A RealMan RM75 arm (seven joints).
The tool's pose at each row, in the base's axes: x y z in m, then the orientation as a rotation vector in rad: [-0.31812, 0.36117, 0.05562, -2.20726, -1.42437, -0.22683]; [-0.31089, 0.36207, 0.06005, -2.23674, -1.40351, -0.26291]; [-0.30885, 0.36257, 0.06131, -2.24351, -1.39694, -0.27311]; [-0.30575, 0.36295, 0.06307, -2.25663, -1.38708, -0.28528]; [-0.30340, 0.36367, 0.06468, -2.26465, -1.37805, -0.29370]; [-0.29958, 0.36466, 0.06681, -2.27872, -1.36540, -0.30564]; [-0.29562, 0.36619, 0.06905, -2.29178, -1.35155, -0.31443]
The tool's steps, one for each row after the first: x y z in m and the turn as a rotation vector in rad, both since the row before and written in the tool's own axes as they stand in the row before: [0.00565, 0.00473, -0.00429, -0.03206, 0.01592, 0.01586]; [0.00183, 0.00126, -0.00103, -0.00776, 0.00535, 0.00440]; [0.00244, 0.00209, -0.00159, -0.01257, 0.00492, 0.00804]; [0.00232, 0.00134, -0.00120, -0.00730, 0.00469, 0.00665]; [0.00346, 0.00238, -0.00158, -0.01255, 0.00532, 0.01007]; [0.00402, 0.00224, -0.00137, -0.01013, 0.00439, 0.01109]
